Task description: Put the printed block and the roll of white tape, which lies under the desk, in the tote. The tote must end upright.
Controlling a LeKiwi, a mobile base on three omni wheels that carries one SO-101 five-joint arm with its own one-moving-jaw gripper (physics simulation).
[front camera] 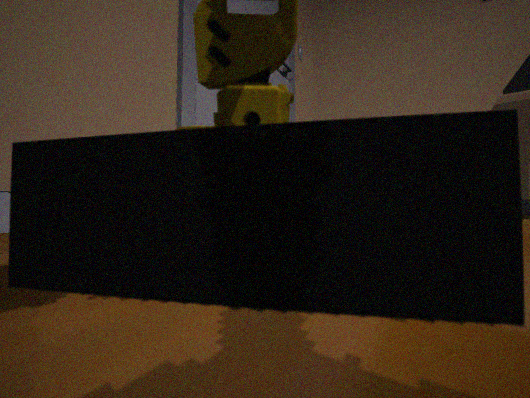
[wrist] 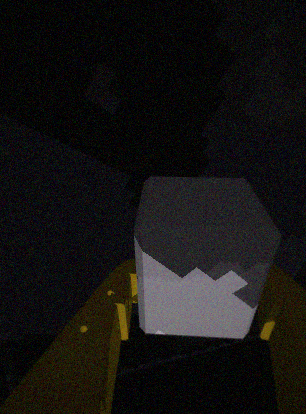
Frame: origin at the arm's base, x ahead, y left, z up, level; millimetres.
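Seen in the pictures: hand, tool point: (front camera: 255, 221) (wrist: 140, 275).
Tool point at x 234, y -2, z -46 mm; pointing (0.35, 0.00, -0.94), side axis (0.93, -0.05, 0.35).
Note:
Offsets run from my tool point to a thing's top centre. Level surfaces: height alone.
The black tote @[dx +45, dy +2, dz +57 mm] (front camera: 265, 215) (wrist: 60, 210) stands upright, wide and close across the front view. Its dark inside fills much of the wrist view. The printed block @[dx +17, dy +2, dz +20 mm] (wrist: 195, 300), pale grey and partly in shadow, is pressed between the two jaws of my gripper (wrist: 199, 305). My yellow arm (front camera: 250, 45) comes down behind the tote's near wall, so the jaws and the block are hidden in the front view. In the wrist view the block is held down inside the tote; its distance from the bottom is too dark to tell. The roll of white tape does not show.
Orange-brown floor @[dz -43 mm] (front camera: 125, 340) lies in front of the tote, with shadows across it. A pale door (front camera: 187, 75) and a tan wall (front camera: 90, 65) are behind. Part of a dark and grey object (front camera: 520, 75) shows at the right edge.

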